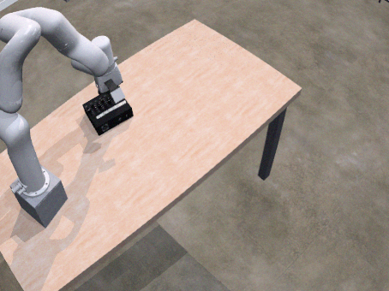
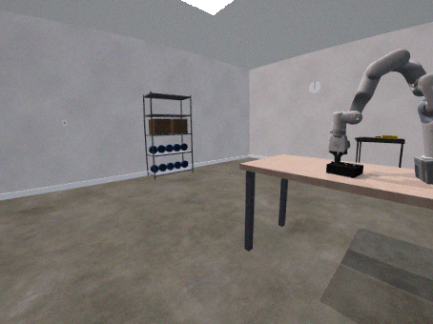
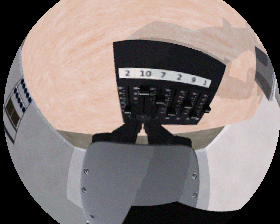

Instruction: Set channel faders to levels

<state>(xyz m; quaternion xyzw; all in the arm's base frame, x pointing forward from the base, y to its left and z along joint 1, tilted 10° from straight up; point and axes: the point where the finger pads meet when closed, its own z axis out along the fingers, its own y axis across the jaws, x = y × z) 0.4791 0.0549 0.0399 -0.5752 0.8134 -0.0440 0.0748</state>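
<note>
The fader cap is 2 cm behind my hand and 1 cm below it.
</note>
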